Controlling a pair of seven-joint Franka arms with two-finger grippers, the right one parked.
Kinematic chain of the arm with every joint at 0, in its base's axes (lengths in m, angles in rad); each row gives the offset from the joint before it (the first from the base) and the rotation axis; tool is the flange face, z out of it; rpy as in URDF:
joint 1: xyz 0 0 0.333 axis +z
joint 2: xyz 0 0 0 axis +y
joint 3: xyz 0 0 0.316 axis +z
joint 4: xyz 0.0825 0 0 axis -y
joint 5: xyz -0.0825 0 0.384 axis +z
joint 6: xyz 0 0 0 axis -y
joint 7: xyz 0.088 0 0 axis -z
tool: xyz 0 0 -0.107 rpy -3.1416 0 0
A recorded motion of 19 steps. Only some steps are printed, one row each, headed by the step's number.
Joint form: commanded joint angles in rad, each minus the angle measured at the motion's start. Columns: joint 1, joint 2, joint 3, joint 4, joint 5, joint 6, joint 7.
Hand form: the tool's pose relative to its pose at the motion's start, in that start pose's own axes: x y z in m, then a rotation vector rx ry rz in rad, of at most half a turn. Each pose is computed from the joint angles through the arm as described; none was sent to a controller.
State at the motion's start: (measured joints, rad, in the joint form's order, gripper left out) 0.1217 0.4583 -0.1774 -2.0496 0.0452 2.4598 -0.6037
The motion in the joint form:
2: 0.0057 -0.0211 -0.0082 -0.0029 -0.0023 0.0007 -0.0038
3: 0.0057 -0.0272 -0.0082 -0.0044 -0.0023 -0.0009 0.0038
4: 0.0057 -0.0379 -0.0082 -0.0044 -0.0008 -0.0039 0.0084
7: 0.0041 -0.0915 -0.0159 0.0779 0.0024 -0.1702 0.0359
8: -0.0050 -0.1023 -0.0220 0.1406 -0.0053 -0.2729 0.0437
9: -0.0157 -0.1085 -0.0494 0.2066 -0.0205 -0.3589 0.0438
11: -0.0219 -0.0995 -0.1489 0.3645 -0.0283 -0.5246 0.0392
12: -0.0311 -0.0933 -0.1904 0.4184 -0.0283 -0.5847 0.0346
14: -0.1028 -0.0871 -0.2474 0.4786 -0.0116 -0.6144 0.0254
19: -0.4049 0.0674 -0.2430 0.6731 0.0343 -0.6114 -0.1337
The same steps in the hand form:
2: -0.0001 0.0019 -0.0116 -0.0115 0.0152 -0.0027
3: -0.0003 0.0019 -0.0144 -0.0121 0.0183 0.0052
4: 0.0001 0.0023 -0.0204 -0.0137 0.0263 0.0114
7: 0.0070 0.0126 -0.0718 0.0155 0.0078 0.0490
8: 0.0080 0.0237 -0.0966 0.0292 -0.0188 0.0648
9: 0.0012 0.0467 -0.1225 0.0227 -0.0398 0.0917
11: -0.0231 0.1036 -0.1778 0.0027 -0.0717 0.1820
12: -0.0398 0.1268 -0.1955 0.0000 -0.0883 0.2254
14: -0.0909 0.1832 -0.2174 -0.0126 -0.0712 0.3447
19: -0.2162 0.3150 -0.1990 -0.0310 -0.0590 0.4670

